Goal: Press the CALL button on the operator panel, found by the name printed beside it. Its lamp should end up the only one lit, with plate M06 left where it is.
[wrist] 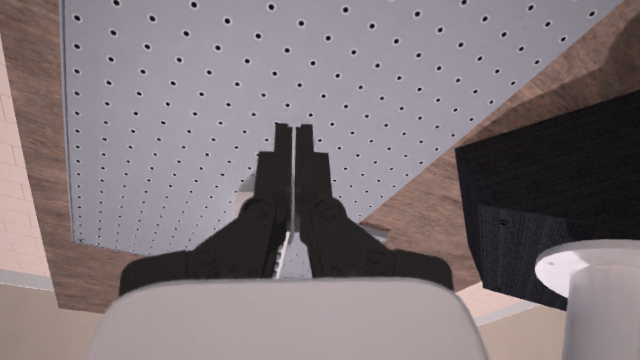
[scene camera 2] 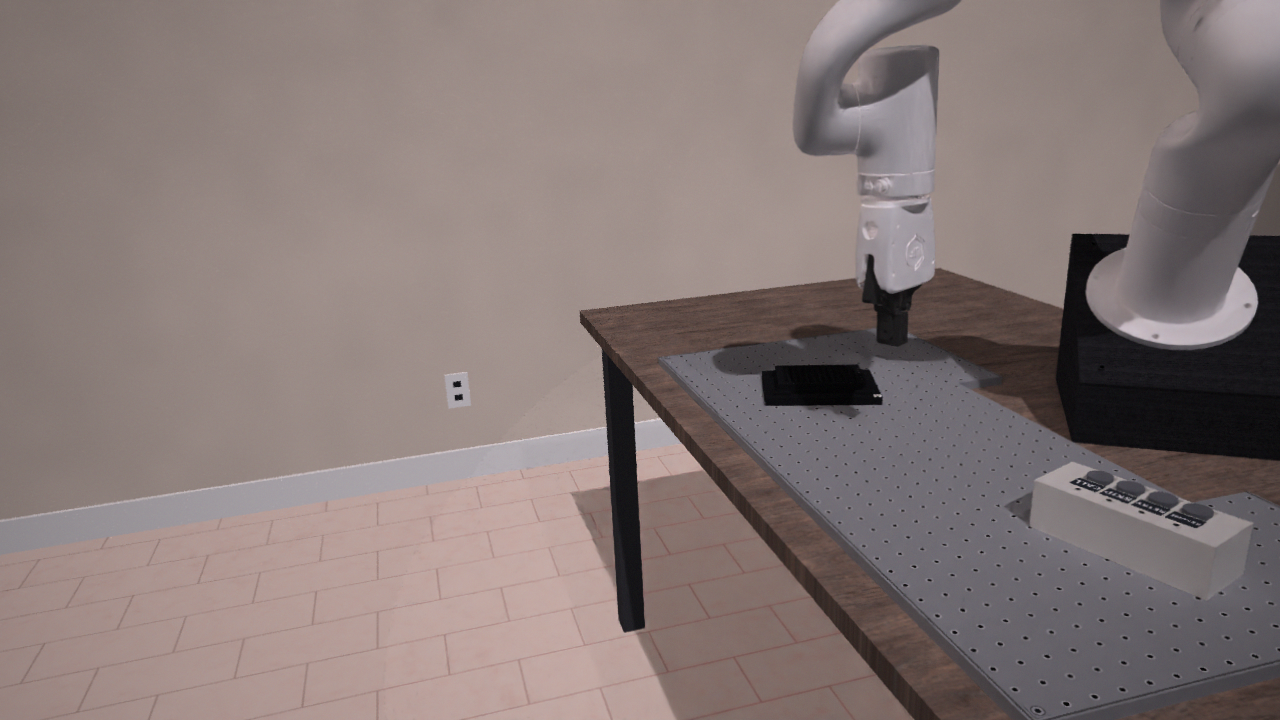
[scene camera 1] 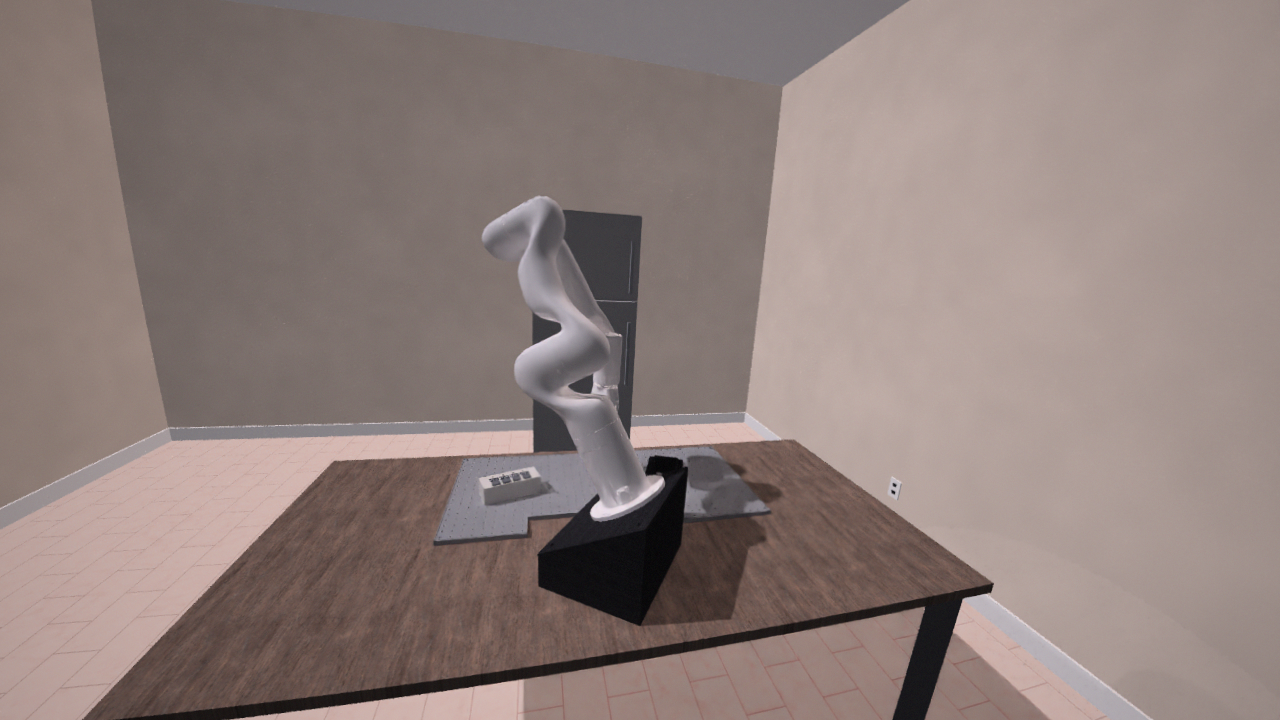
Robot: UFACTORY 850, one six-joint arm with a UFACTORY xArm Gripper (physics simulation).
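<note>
The operator panel (scene camera 1: 512, 490) (scene camera 2: 1118, 541) is a white box with several dark round buttons in a row on top. The CALL button (scene camera 2: 1099, 478) is at the row's left end in scene camera 2. I see no lit lamp; the small lamps are hard to make out. Part of the panel (wrist: 244, 202) shows behind my fingers in the wrist view. My gripper (scene camera 2: 892, 342) (wrist: 293, 147) is shut and empty, pointing down above the pegboard, away from the panel and behind the black plate in scene camera 2. The black ribbed plate (scene camera 2: 819, 385) lies flat; its label is unreadable.
The grey pegboard (scene camera 1: 483, 528) (scene camera 2: 895, 465) (wrist: 200, 50) lies on the wooden table (scene camera 1: 358, 608) (scene camera 2: 716, 313). The arm's black wedge base (scene camera 1: 617, 564) (scene camera 2: 1163, 394) (wrist: 540, 175) stands beside the board. A dark fridge (scene camera 1: 604, 255) stands beyond the table.
</note>
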